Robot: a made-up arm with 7 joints.
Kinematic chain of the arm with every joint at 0, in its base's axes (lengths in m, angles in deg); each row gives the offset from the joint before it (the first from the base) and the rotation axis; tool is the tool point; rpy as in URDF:
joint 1: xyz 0 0 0.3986 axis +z
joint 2: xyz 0 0 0 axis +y
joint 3: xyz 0 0 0.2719 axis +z
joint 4: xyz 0.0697 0 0 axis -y
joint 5: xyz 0.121 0 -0.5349 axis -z
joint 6: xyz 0 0 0 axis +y
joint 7: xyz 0.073 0 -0.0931 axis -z
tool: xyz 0 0 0 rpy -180 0 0
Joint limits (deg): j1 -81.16..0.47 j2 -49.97..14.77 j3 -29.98..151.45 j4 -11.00..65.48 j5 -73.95..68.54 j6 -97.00..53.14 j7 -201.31..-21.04
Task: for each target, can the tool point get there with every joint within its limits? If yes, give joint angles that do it. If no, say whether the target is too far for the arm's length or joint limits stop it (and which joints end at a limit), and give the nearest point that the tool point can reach.
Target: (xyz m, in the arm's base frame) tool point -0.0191 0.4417 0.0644
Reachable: yes | joints -15.77 -44.67 119.73 30.42 -50.47 -24.92 -41.35
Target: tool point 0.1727 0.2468 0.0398
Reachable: yes | joints -17.36 -35.58 115.58 6.97 2.95 13.22 -161.98
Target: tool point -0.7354 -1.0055 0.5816
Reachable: no: too far | nearest point -0.3076 -0.6528 0.5228 | short by 0.558 m
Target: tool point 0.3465 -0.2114 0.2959
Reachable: yes | joints -43.00 -22.89 4.36 4.01 -28.64 -50.33 -166.75
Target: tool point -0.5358 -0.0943 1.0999
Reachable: no: joint limits stop it (at a limit: joint 1, joint 2, joint 3, joint 4) | nearest point -0.3521 -0.2069 0.9662 | short by 0.254 m
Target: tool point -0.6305 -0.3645 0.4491
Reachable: no: joint limits stop it (at a limit: joint 1, joint 3, joint 5) | nearest point -0.3079 -0.4803 0.4806 | short by 0.344 m
